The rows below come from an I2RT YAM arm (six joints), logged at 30 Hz.
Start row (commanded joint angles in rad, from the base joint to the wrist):
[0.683 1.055 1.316 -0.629 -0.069 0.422]
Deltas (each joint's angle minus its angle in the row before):
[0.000 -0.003 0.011 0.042 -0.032 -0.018]
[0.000 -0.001 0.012 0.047 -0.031 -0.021]
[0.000 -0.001 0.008 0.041 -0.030 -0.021]
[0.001 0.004 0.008 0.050 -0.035 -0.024]
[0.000 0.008 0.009 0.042 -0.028 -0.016]
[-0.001 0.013 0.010 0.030 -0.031 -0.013]
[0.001 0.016 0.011 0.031 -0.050 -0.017]
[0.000 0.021 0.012 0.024 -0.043 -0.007]
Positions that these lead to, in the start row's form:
[0.683 1.052 1.327 -0.587 -0.101 0.404]
[0.683 1.051 1.339 -0.540 -0.132 0.383]
[0.683 1.050 1.347 -0.499 -0.162 0.362]
[0.684 1.054 1.355 -0.449 -0.197 0.338]
[0.684 1.062 1.364 -0.407 -0.225 0.322]
[0.683 1.075 1.374 -0.377 -0.256 0.309]
[0.684 1.091 1.385 -0.346 -0.306 0.292]
[0.684 1.112 1.397 -0.322 -0.349 0.285]

